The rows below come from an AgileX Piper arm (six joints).
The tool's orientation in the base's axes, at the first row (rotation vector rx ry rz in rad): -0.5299, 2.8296, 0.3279
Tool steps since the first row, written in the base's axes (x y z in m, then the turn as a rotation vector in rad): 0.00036, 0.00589, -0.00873, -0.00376, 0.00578, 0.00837; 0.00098, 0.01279, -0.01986, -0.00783, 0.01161, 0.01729; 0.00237, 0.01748, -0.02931, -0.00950, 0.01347, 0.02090; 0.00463, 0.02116, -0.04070, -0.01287, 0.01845, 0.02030; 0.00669, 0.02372, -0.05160, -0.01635, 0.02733, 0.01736; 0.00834, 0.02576, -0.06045, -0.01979, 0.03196, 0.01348; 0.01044, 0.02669, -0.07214, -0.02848, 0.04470, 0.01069; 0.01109, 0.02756, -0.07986, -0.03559, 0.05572, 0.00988; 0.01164, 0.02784, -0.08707, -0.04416, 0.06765, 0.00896
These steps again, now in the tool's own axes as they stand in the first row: 0.00018, 0.00370, 0.00986, -0.00079, 0.00813, -0.00713; 0.00046, 0.00781, 0.02231, -0.00147, 0.01652, -0.01483; 0.00030, 0.00990, 0.03274, -0.00157, 0.01947, -0.01808; 0.00021, 0.01041, 0.04491, 0.00003, 0.02517, -0.01687; 0.00054, 0.01007, 0.05629, 0.00111, 0.03405, -0.01244; 0.00083, 0.00976, 0.06551, 0.00379, 0.03889, -0.00823; 0.00187, 0.00778, 0.07721, 0.00829, 0.05328, -0.00396; 0.00314, 0.00698, 0.08486, 0.01137, 0.06585, -0.00169; 0.00455, 0.00578, 0.09186, 0.01550, 0.07979, 0.00063
